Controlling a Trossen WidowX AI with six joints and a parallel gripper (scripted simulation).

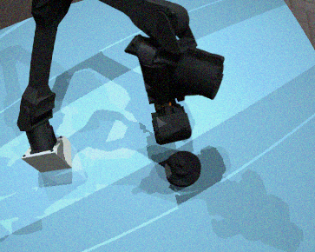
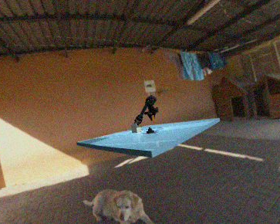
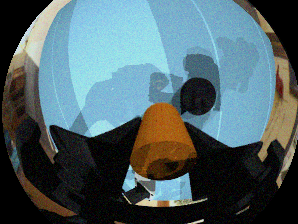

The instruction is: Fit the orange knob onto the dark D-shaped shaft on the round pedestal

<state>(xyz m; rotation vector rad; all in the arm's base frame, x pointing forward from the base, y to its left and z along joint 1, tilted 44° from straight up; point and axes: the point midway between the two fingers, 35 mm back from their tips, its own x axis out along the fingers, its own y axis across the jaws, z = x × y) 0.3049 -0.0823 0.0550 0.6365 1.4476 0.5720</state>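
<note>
My gripper tip is 10 cm above the dark round pedestal, 9 cm to the left of it and 1 cm short of it. The rest, counted from my gripper tip: orange knob (2 cm above).
</note>
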